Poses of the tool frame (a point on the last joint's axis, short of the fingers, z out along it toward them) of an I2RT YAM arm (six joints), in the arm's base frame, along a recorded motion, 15 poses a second.
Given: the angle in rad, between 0 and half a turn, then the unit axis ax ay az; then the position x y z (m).
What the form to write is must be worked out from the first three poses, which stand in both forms.
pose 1, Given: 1.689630 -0.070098 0.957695 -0.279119 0.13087 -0.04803 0.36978
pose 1, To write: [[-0.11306 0.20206 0.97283 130.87], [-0.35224 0.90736 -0.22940 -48.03], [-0.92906 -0.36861 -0.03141 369.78], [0 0 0 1]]
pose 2, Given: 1.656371 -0.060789 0.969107 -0.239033 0.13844 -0.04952 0.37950
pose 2, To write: [[-0.08146 0.17421 0.98133 138.44], [-0.30210 0.93397 -0.19088 -49.52], [-0.94979 -0.31201 -0.02345 379.50], [0 0 0 1]]
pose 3, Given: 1.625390 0.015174 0.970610 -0.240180 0.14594 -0.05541 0.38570
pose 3, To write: [[-0.05432 0.25535 0.96532 145.94], [-0.22429 0.93892 -0.26099 -55.41], [-0.97301 -0.23069 0.00627 385.70], [0 0 0 1]]
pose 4, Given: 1.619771 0.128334 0.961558 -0.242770 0.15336 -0.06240 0.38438
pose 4, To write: [[-0.03168 0.37192 0.92772 153.36], [-0.11304 0.92090 -0.37305 -62.40], [-0.99309 -0.11669 0.01287 384.38], [0 0 0 1]]
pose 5, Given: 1.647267 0.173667 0.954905 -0.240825 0.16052 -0.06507 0.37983
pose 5, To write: [[-0.04393 0.41863 0.90710 160.52], [-0.06162 0.90511 -0.42069 -65.07], [-0.99713 -0.07437 -0.01397 379.83], [0 0 0 1]]
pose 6, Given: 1.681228 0.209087 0.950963 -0.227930 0.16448 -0.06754 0.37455
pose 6, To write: [[-0.06167 0.44729 0.89226 164.48], [-0.00579 0.89379 -0.44845 -67.54], [-0.99808 -0.03283 -0.05253 374.55], [0 0 0 1]]
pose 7, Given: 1.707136 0.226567 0.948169 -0.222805 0.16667 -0.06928 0.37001
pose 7, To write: [[-0.07761 0.46476 0.88203 166.67], [0.02328 0.88530 -0.46444 -69.28], [-0.99671 -0.01551 -0.07953 370.01], [0 0 0 1]]
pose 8, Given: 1.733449 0.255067 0.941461 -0.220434 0.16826 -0.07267 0.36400
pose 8, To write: [[-0.08634 0.49655 0.86370 168.26], [0.06150 0.86795 -0.49284 -72.67], [-0.99437 0.01056 -0.10548 364.00], [0 0 0 1]]
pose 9, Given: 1.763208 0.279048 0.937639 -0.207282 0.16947 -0.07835 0.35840
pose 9, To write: [[-0.09847 0.51514 0.85143 169.47], [0.10822 0.85606 -0.50542 -78.35], [-0.98924 0.04238 -0.14004 358.40], [0 0 0 1]]
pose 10, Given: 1.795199 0.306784 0.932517 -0.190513 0.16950 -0.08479 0.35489
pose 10, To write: [[-0.10746 0.53548 0.83768 169.50], [0.16401 0.84057 -0.51628 -84.79], [-0.98059 0.08190 -0.17815 354.89], [0 0 0 1]]
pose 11, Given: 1.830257 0.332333 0.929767 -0.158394 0.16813 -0.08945 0.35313
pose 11, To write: [[-0.11778 0.54136 0.83250 168.13], [0.23517 0.82969 -0.50626 -89.45], [-0.96479 0.13616 -0.22503 353.13], [0 0 0 1]]
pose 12, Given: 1.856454 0.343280 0.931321 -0.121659 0.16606 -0.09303 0.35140
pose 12, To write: [[-0.13074 0.52652 0.84005 166.06], [0.29306 0.82998 -0.47460 -93.03], [-0.94711 0.18414 -0.26282 351.40], [0 0 0 1]]
